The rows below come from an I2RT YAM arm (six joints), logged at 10 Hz.
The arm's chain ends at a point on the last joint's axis. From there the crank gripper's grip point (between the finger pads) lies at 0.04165 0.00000 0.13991 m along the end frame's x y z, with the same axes.
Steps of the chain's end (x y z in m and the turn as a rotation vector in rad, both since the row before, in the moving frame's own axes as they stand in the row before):
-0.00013 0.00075 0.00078 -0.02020 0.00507 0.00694
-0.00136 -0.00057 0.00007 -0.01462 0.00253 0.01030
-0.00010 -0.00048 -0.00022 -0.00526 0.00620 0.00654
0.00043 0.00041 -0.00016 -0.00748 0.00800 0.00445
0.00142 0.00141 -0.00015 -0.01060 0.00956 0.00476
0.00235 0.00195 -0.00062 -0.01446 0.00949 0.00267
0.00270 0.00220 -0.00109 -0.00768 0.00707 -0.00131
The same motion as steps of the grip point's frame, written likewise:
0.00057 0.00387 0.00054 -0.02020 0.00507 0.00694
-0.00102 0.00191 -0.00005 -0.01462 0.00253 0.01030
0.00076 0.00053 -0.00048 -0.00526 0.00620 0.00654
0.00155 0.00164 -0.00050 -0.00748 0.00800 0.00445
0.00275 0.00309 -0.00056 -0.01060 0.00956 0.00476
0.00367 0.00408 -0.00104 -0.01446 0.00949 0.00267
0.00369 0.00322 -0.00139 -0.00768 0.00707 -0.00131

